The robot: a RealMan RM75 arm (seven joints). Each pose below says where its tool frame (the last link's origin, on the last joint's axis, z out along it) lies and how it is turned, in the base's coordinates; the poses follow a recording.
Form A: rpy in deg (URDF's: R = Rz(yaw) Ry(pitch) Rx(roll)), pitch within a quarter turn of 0, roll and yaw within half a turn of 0; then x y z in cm.
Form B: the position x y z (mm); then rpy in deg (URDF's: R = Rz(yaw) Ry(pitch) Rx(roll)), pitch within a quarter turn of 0, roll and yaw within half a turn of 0. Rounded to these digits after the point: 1 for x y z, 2 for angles.
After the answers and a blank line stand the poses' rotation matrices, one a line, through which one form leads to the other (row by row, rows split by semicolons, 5 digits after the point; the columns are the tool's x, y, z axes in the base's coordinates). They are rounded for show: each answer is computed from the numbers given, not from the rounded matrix.
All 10 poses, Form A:
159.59 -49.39 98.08 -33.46 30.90 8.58
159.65 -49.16 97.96 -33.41 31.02 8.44
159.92 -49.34 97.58 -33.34 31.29 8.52
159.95 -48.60 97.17 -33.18 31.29 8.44
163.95 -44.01 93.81 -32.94 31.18 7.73
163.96 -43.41 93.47 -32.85 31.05 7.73
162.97 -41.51 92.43 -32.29 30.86 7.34
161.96 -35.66 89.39 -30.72 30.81 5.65
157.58 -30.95 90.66 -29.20 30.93 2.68
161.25 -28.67 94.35 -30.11 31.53 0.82
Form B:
-334.6 309.0 85.8 159.59 -49.39 98.08
-334.1 310.2 84.4 159.65 -49.16 97.96
-333.4 312.9 85.2 159.92 -49.34 97.58
-331.8 312.9 84.4 159.95 -48.60 97.17
-329.4 311.8 77.3 163.95 -44.01 93.81
-328.5 310.5 77.3 163.96 -43.41 93.47
-322.9 308.6 73.4 162.97 -41.51 92.43
-307.2 308.1 56.5 161.96 -35.66 89.39
-292.0 309.3 26.8 157.58 -30.95 90.66
-301.1 315.3 8.2 161.25 -28.67 94.35

-0.09149 0.96513 0.24527; 0.64445 -0.13039 0.75345; 0.75916 0.22699 -0.61004
-0.09056 0.96499 0.24618; 0.64765 -0.13072 0.75064; 0.75654 0.22741 -0.61313
-0.08595 0.96536 0.24635; 0.64588 -0.13428 0.75154; 0.75859 0.22370 -0.61196
-0.08254 0.96415 0.25221; 0.65614 -0.13791 0.74193; 0.75011 0.22672 -0.62123
-0.04779 0.97166 0.23150; 0.71763 -0.12781 0.68460; 0.69478 0.19885 -0.69118
-0.04397 0.97080 0.23583; 0.72512 -0.13137 0.67597; 0.68721 0.20073 -0.69817
-0.03175 0.96352 0.26574; 0.74817 -0.15339 0.64554; 0.66275 0.21931 -0.71600
0.00865 0.94886 0.31556; 0.81244 -0.19065 0.55099; 0.58297 0.25161 -0.77255
-0.00988 0.92661 0.37589; 0.85756 -0.18549 0.47978; 0.51429 0.32709 -0.79279
-0.06655 0.95590 0.28606; 0.87487 -0.08195 0.47738; 0.47976 0.28203 -0.83083

